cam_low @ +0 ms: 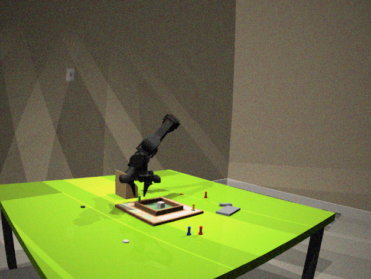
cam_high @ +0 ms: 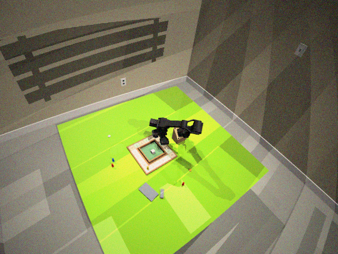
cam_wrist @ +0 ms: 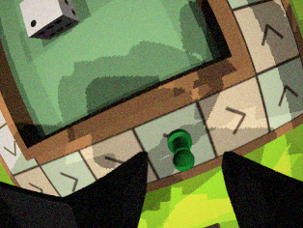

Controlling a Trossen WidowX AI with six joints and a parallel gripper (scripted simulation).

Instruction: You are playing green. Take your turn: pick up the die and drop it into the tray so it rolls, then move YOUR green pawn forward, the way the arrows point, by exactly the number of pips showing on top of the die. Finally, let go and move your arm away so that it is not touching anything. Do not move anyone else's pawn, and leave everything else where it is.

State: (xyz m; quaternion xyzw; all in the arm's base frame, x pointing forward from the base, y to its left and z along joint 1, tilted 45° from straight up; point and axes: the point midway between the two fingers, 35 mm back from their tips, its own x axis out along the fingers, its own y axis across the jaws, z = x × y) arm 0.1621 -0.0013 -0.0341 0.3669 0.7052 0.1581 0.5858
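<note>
My gripper tip is now 1 cm above the green pawn. Round my gripper tip: wooden-rimmed tray 11 cm ahead, 4 cm to the left, 4 cm below; white die 11 cm ahead, 5 cm to the left, 2 cm below; yellow pawn 21 cm ahead, 15 cm to the left, 1 cm below.
</note>
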